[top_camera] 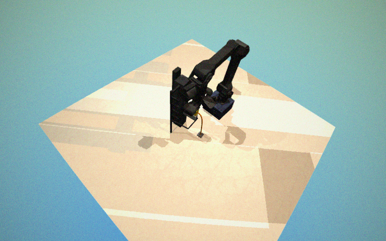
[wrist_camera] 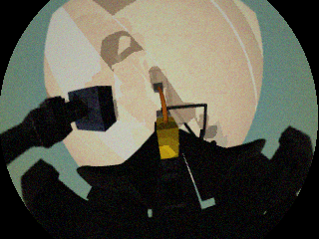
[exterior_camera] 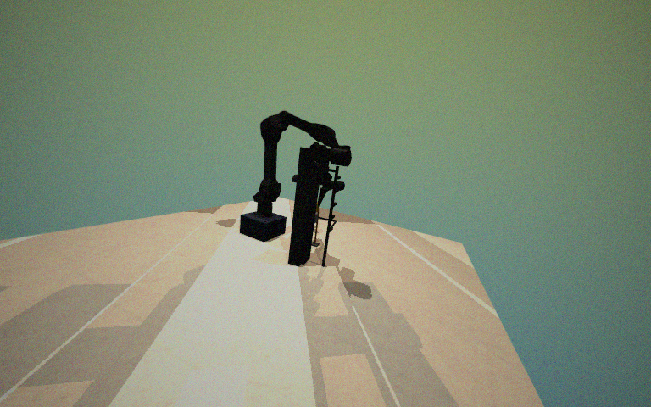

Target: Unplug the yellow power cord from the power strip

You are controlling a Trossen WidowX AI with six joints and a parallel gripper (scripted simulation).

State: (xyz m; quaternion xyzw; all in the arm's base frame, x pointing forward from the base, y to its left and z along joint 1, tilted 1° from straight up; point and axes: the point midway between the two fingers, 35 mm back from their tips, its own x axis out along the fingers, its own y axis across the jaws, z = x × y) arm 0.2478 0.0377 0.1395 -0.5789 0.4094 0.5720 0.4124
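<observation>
Now: the yellow plug 30 mm to the right of my gripper tip and 10 mm ahead of it.
</observation>
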